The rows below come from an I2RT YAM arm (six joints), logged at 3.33 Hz.
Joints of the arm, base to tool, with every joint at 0 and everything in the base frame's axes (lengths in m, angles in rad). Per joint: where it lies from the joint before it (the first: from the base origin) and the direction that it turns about. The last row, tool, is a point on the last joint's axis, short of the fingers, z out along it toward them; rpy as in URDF.
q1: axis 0 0 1 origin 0 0 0.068
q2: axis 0 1 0 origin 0.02 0.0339 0.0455
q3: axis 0 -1 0 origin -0.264 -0.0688 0
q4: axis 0 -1 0 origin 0.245 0.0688 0.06
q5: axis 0 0 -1 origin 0.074 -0.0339 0.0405
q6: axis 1 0 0 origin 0.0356 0 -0.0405
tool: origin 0 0 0 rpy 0 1.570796 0
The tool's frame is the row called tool.
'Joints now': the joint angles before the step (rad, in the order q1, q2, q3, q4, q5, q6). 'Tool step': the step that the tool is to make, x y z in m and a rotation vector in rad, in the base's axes. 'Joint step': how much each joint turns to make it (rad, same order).
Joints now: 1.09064, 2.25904, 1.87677, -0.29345, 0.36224, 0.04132
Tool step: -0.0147, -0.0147, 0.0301, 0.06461, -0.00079, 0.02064
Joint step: 0.01078, -0.11515, -0.08336, 0.01985, -0.02530, 0.01807
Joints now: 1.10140, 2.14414, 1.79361, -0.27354, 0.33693, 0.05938
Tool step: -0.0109, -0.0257, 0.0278, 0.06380, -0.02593, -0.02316
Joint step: -0.00307, -0.13817, -0.12026, 0.04497, 0.01340, 0.01706
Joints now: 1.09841, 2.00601, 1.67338, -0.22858, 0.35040, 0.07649
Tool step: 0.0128, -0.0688, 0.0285, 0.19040, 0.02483, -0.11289
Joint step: -0.10564, -0.23339, -0.23926, 0.12245, -0.04971, 0.11183
